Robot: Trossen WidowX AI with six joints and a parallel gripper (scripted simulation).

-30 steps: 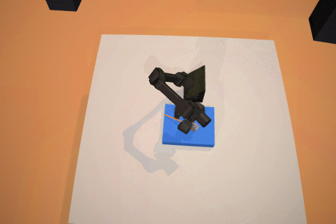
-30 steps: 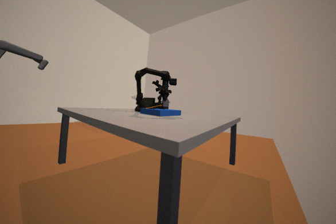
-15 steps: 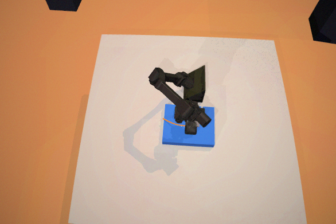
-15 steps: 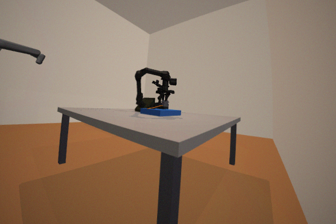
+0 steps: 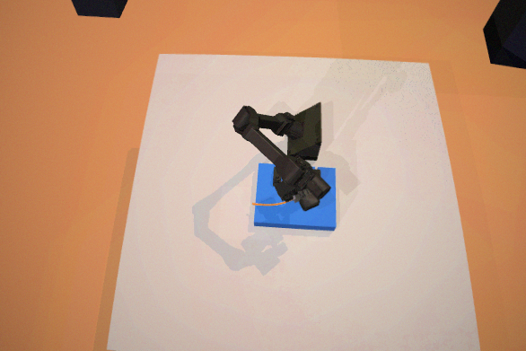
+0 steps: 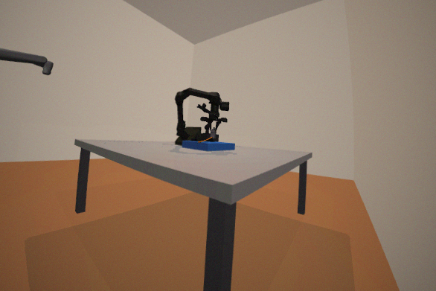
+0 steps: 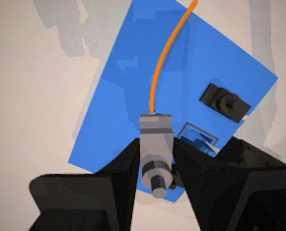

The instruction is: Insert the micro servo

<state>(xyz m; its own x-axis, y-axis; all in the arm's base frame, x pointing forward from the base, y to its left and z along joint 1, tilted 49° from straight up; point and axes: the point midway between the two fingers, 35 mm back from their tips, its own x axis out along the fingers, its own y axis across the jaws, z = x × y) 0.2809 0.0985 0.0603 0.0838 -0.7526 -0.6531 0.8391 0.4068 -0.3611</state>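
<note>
Right now my gripper tip is 100 mm above the blue deck and 10 mm short of it.
</note>
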